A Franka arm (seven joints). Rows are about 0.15 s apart.
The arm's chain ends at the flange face. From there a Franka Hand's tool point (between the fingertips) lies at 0.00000 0.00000 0.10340 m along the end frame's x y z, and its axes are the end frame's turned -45 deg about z.
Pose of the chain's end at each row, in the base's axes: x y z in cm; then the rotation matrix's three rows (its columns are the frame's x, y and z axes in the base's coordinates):
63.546, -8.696, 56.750; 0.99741, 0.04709, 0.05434; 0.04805, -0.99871, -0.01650; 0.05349, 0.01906, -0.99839
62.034, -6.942, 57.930; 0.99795, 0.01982, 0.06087; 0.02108, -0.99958, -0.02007; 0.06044, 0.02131, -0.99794
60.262, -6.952, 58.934; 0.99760, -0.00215, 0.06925; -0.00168, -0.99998, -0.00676; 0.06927, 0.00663, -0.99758
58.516, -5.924, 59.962; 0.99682, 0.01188, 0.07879; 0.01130, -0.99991, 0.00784; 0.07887, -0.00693, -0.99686
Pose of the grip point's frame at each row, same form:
64.108, -8.867, 46.427; 0.67198, 0.73857, 0.05434; 0.74017, -0.67222, -0.01650; 0.02435, 0.05130, -0.99839
62.663, -7.150, 47.611; 0.69164, 0.71967, 0.06087; 0.72172, -0.69190, -0.02007; 0.02767, 0.05781, -0.99794
60.978, -7.022, 48.619; 0.70693, 0.70389, 0.06925; 0.70590, -0.70828, -0.00676; 0.04429, 0.05367, -0.99758
59.331, -5.843, 49.654; 0.69646, 0.71326, 0.07879; 0.71503, -0.69905, 0.00784; 0.06067, 0.05087, -0.99686

